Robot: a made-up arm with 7 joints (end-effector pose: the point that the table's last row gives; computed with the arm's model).
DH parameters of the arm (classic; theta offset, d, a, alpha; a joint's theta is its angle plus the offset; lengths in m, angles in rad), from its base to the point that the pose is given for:
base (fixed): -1.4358 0 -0.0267 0
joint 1: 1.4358 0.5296 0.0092 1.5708
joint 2: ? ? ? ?
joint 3: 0 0.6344 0.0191 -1.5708
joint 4: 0 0.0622 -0.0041 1.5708
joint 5: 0 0.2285 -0.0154 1.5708
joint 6: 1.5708 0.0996 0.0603 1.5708
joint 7: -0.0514 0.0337 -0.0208 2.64
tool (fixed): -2.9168 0.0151 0 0
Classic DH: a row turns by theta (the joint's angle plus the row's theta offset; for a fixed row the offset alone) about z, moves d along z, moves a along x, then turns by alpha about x.
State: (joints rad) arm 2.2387 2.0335 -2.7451 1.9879 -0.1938 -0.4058 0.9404
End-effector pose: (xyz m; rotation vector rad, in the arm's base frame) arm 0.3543 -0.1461 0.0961 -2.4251 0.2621 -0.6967
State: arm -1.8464 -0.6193 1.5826 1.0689 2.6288 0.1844 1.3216
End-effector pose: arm 0.0945 -0.3693 1.1928 -0.5873 2.4914 -0.6569
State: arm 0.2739 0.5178 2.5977 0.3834 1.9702 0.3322 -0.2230
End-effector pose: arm -0.5477 -0.1934 1.1732 -0.9939 1.1654 0.4144
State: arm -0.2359 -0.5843 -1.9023 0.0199 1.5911 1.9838 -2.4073
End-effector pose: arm 0.3766 -0.2856 1.2626 -0.0114 -2.9254 0.8365
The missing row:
joint 2: 0 0.0908 0.026 -1.5708
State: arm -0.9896 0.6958 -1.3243 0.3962 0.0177 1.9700 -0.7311
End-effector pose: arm -0.4357 0.4081 1.1939 0.3027 2.2710 -1.3532
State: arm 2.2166 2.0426 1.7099 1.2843 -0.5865 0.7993 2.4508
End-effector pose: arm 0.2765 -0.6457 0.1299 0.2644 1.9793 0.0186
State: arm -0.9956 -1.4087 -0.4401 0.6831 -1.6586 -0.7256 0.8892
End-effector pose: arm 0.3995 -0.7920 0.5317 1.6769 1.9144 -0.2111
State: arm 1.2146 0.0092 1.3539 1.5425 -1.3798 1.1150 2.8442
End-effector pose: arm -0.2260 0.0806 1.2885 -0.0172 1.2575 -2.0226
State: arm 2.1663 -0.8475 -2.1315 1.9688 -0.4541 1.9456 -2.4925
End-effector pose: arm 0.0201 0.5668 1.0693 -0.1640 -1.6528 1.2280
